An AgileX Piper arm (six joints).
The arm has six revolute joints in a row. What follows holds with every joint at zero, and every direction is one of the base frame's. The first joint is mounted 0.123 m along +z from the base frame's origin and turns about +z. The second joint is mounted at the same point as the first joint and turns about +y. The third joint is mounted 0.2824 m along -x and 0.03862 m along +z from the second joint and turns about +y. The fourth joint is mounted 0.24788 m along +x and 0.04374 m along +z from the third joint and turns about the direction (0.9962, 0, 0.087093). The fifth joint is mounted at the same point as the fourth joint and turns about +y. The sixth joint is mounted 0.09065 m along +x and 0.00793 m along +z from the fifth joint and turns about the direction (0.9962, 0, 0.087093). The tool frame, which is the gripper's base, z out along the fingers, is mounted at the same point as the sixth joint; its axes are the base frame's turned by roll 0, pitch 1.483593 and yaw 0 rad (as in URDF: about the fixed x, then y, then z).
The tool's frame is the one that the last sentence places.
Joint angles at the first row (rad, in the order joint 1, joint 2, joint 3, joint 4, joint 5, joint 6):
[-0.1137, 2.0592, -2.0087, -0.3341, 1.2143, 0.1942]
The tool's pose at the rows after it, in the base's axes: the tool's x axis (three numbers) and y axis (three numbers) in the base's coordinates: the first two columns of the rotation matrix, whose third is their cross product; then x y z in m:
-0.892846 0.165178 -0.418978 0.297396 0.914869 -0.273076 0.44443 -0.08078 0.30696
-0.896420 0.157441 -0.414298 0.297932 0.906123 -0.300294 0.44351 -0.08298 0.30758
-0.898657 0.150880 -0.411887 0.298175 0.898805 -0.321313 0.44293 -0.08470 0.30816
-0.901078 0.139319 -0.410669 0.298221 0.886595 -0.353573 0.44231 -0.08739 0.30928
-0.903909 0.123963 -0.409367 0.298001 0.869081 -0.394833 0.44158 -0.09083 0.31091
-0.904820 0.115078 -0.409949 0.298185 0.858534 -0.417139 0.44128 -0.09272 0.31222
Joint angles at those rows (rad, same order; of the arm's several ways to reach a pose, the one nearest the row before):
[-0.1137, 2.0592, -2.0100, -0.3565, 1.2189, 0.1942]
[-0.1137, 2.0592, -2.0100, -0.3842, 1.2264, 0.1942]
[-0.1137, 2.0592, -2.0099, -0.4061, 1.2305, 0.1942]
[-0.1137, 2.0592, -2.0100, -0.4406, 1.2338, 0.1942]
[-0.1137, 2.0592, -2.0100, -0.4856, 1.2369, 0.1942]
[-0.1137, 2.0592, -2.0111, -0.5107, 1.2380, 0.1942]

